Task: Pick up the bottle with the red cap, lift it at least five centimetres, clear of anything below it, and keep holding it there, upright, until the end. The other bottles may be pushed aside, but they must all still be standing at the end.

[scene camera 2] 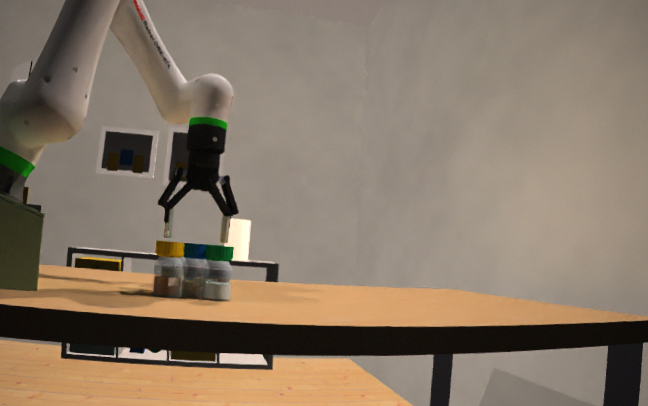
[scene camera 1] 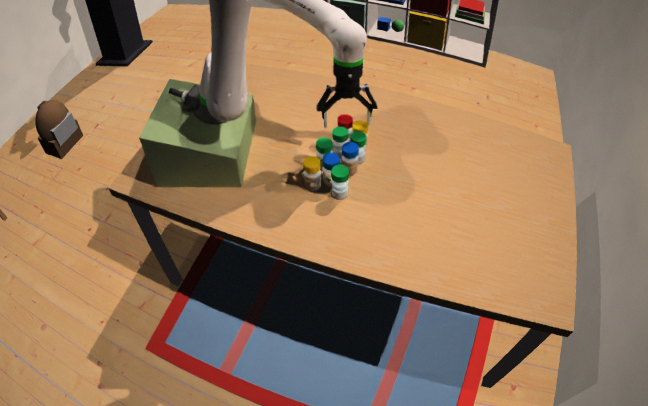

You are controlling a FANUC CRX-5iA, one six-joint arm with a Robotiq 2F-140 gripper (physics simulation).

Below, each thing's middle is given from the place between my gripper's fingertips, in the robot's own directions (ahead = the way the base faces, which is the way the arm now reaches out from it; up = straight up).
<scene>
Right now the blue-capped bottle (scene camera 2: 193,267) is 1 cm behind my hand, 17 cm to the right of it and 6 cm below it.
</scene>
